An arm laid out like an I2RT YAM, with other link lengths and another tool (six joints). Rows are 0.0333 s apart.
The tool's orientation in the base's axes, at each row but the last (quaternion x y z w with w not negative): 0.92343 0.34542 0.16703 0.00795; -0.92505 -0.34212 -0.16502 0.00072; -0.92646 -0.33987 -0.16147 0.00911; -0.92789 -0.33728 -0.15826 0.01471; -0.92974 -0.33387 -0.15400 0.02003; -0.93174 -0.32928 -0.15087 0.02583; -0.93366 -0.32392 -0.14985 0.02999; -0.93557 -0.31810 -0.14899 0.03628; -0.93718 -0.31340 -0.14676 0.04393; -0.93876 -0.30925 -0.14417 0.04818; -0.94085 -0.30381 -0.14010 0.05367; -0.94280 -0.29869 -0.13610 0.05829; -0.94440 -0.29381 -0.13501 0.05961
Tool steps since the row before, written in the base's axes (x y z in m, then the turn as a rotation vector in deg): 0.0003 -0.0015 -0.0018 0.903 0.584 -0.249; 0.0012 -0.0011 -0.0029 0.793 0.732 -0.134; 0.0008 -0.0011 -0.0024 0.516 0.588 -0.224; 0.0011 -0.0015 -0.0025 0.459 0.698 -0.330; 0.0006 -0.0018 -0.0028 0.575 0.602 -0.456; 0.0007 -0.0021 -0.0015 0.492 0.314 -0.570; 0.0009 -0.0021 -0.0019 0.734 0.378 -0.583; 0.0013 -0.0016 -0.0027 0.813 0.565 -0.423; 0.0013 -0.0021 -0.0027 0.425 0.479 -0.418; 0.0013 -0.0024 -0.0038 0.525 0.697 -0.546; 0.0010 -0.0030 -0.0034 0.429 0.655 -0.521; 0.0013 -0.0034 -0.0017 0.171 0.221 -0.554; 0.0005 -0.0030 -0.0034 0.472 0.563 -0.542
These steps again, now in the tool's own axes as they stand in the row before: -0.0013 0.0011 0.0016 0.936 0.097 0.577; -0.0007 0.0013 0.0030 0.986 -0.073 0.452; -0.0008 0.0011 0.0024 0.670 -0.146 0.438; -0.0009 0.0017 0.0025 0.665 -0.276 0.537; -0.0015 0.0016 0.0026 0.653 -0.137 0.675; -0.0012 0.0020 0.0013 0.383 0.031 0.720; -0.0011 0.0021 0.0017 0.598 0.129 0.805; -0.0008 0.0020 0.0026 0.815 0.032 0.703; -0.0010 0.0024 0.0025 0.472 -0.132 0.587; -0.0015 0.0027 0.0035 0.634 -0.248 0.772; -0.0019 0.0031 0.0029 0.543 -0.270 0.719; -0.0013 0.0036 0.0013 0.094 -0.065 0.610; -0.0022 0.0029 0.0028 0.519 -0.174 0.730
